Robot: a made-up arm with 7 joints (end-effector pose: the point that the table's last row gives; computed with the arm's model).
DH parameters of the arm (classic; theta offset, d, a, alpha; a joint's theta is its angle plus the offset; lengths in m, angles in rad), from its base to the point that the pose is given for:
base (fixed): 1.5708 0.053 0 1.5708
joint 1: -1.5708 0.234 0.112 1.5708
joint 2: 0 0.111 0.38 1.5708
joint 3: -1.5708 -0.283 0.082 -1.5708
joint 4: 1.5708 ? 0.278 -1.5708
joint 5: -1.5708 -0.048 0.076 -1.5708
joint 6: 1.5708 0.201 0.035 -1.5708
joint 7: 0.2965 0 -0.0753 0
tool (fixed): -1.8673 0.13 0 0
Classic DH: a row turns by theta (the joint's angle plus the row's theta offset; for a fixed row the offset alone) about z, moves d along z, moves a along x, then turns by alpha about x.
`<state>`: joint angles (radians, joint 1 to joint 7).
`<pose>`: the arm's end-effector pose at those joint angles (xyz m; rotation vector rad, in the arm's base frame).
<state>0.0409 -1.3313 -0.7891 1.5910 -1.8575 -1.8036 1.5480</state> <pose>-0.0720 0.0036 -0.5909 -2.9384 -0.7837 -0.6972</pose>
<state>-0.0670 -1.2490 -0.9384 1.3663 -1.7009 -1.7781 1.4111</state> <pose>-0.0361 -0.0398 -0.6381 2.7134 1.0207 1.0254</pose>
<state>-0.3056 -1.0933 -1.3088 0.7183 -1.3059 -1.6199 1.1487</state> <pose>0.1714 -0.1773 -0.7325 1.7161 1.2563 1.4416</pose>
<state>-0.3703 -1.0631 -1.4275 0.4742 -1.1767 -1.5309 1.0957</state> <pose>0.2782 -0.2294 -0.7251 1.4003 1.1876 1.4441</pose>
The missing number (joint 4, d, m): -0.124
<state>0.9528 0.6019 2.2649 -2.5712 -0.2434 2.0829 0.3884</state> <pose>0.5082 0.3015 -0.6873 1.0137 1.9369 -0.3391</pose>
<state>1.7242 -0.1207 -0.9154 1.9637 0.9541 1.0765 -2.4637</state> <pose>0.3233 0.5603 -0.3094 0.3820 -1.5539 1.1409</pose>
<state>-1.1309 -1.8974 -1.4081 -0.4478 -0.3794 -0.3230 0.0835</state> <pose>-0.0115 -0.7764 -0.1513 0.3383 0.9602 -1.0949</pose>
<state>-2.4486 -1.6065 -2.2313 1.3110 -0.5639 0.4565 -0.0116</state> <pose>-0.4837 -0.3721 0.3306 1.4764 -1.4137 -1.7363</pose>
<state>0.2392 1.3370 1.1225 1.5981 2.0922 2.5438 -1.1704</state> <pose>0.2649 0.0360 0.2127 -0.3032 -1.9065 -0.0115</pose>
